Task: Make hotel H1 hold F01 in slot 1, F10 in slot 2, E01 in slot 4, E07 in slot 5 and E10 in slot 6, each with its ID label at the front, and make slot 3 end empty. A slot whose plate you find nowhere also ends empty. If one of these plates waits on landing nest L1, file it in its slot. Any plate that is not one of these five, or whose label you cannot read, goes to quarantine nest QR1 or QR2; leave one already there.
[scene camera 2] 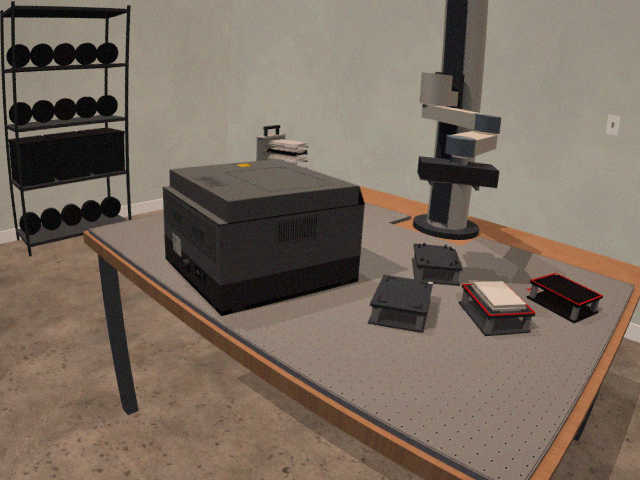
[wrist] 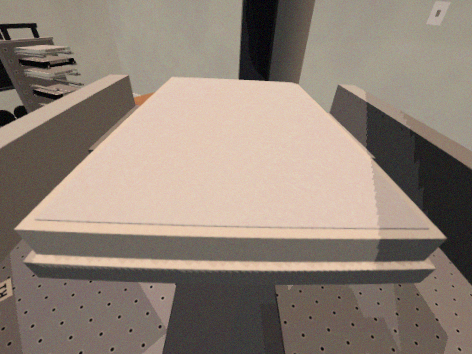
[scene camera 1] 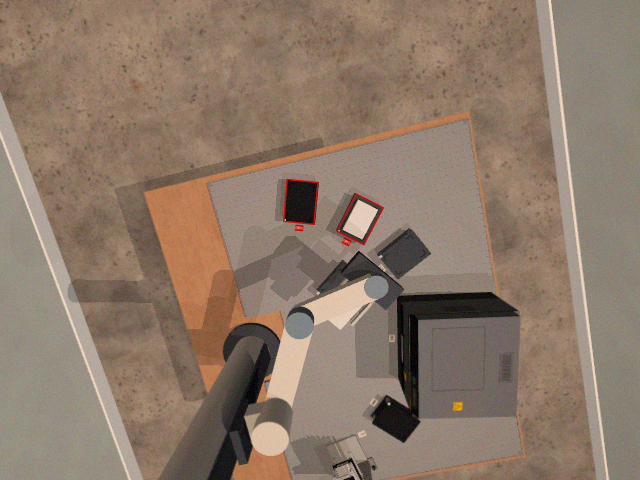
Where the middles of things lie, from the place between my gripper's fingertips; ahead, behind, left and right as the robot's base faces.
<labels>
Right now my hand is 29 cm short of the dark landing nest (scene camera 2: 400, 294), 9 cm to the right of it and 23 cm above it. From my hand the other things lie so: red-rimmed quarantine nest QR2 (scene camera 1: 300, 200): 5 cm behind, 38 cm to the left, 23 cm below.
</labels>
